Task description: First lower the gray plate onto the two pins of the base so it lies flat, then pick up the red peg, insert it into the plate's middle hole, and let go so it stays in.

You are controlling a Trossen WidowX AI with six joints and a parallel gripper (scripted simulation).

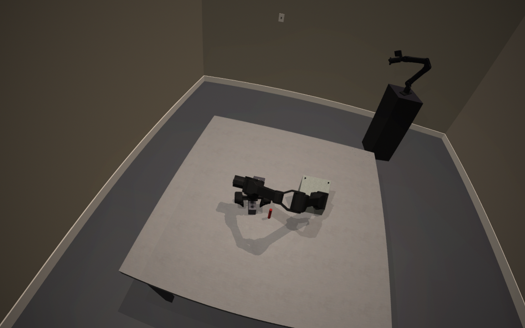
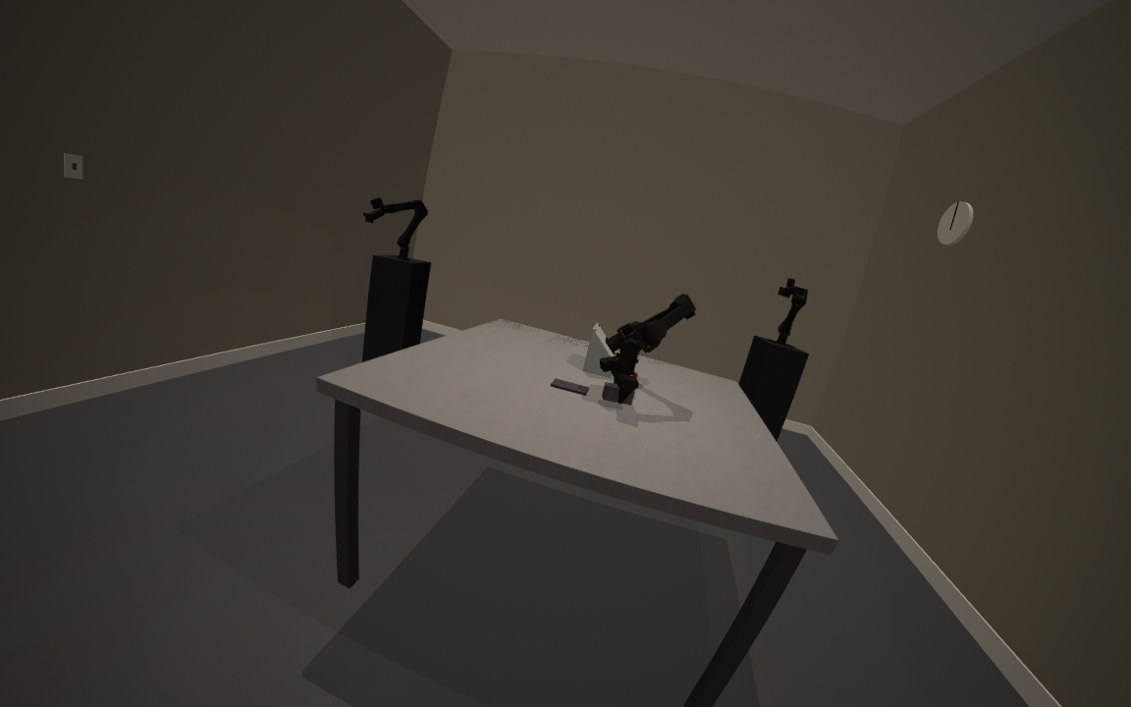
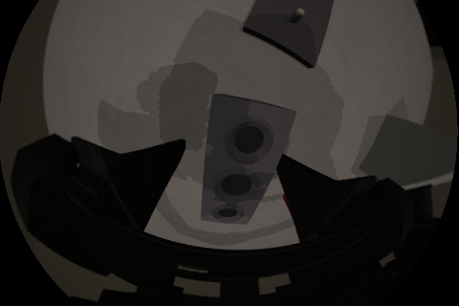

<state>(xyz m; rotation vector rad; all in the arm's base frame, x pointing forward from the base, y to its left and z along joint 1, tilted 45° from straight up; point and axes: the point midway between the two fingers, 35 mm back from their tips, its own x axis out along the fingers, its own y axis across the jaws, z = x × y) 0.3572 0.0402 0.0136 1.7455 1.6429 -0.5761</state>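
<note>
Now: gripper tip 16 cm to the left of the dark base and 2 cm past it. Also, from my gripper tip: red peg 10 cm behind, 5 cm to the left, 3 cm above; gray plate 3 cm above.
</note>
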